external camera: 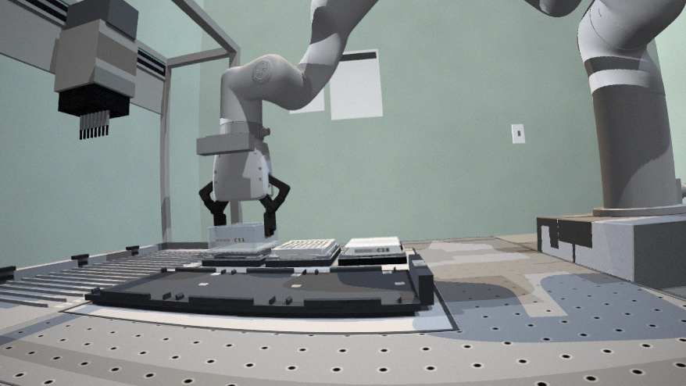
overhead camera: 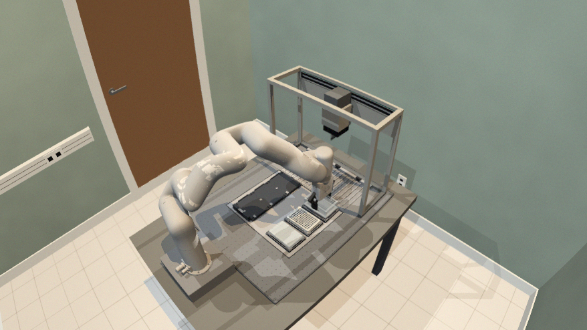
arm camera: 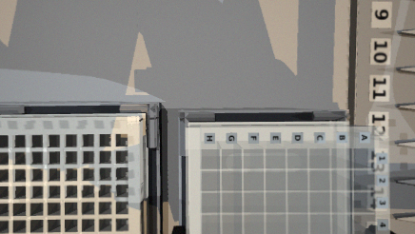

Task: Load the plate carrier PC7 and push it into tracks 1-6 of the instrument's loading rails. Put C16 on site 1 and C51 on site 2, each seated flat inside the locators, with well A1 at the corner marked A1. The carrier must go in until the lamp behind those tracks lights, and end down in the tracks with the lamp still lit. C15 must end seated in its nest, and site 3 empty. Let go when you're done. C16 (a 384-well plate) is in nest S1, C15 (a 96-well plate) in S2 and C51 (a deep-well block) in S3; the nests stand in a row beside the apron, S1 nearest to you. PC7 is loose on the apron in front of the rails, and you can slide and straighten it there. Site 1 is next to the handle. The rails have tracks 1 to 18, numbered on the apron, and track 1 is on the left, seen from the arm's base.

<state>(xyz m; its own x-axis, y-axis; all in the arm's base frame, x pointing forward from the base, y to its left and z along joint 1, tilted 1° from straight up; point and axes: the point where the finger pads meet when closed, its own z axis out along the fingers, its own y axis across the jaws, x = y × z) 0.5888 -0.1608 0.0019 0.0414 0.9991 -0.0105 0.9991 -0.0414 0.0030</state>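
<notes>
Now: hand 5 cm above the nest S3. Round my hand: 384-well plate C16: 22 cm behind, 3 cm below, 1 cm to the left; then carrier PC7: 24 cm to the left, 9 cm behind, 4 cm below; then nest S1: 22 cm behind, 5 cm below, 1 cm to the left.
</notes>
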